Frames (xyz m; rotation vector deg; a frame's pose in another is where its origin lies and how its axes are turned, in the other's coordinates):
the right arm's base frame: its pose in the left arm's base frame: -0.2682 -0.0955 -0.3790 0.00 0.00 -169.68
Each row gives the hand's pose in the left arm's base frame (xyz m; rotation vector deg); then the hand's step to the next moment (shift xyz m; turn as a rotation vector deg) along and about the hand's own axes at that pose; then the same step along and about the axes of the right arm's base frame.
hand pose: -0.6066 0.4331 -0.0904 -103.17 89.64 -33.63
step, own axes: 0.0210 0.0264 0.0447 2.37 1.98 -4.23
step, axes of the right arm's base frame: -0.0151 0.0163 -0.0514 4.45 2.49 1.18
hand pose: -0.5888 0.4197 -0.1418 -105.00 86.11 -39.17
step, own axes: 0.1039 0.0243 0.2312 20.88 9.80 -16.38
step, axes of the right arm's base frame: -0.1636 0.0977 -0.1689 18.35 21.36 2.76
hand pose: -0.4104 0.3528 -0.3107 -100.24 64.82 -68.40
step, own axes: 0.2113 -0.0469 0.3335 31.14 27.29 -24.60
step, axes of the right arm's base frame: -0.3340 0.2156 0.0051 31.59 35.63 -7.22
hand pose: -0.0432 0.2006 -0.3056 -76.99 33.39 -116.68
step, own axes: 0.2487 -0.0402 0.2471 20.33 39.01 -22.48
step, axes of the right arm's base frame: -0.1165 0.1764 0.2825 23.79 37.80 -21.12
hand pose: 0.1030 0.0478 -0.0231 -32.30 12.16 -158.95
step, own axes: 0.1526 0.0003 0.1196 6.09 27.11 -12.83
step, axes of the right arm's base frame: 0.0950 0.0428 0.1635 8.07 25.43 -15.00
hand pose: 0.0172 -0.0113 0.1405 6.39 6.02 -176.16
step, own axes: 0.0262 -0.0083 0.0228 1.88 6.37 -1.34
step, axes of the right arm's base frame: 0.0269 -0.0100 0.0213 2.48 6.02 -1.89
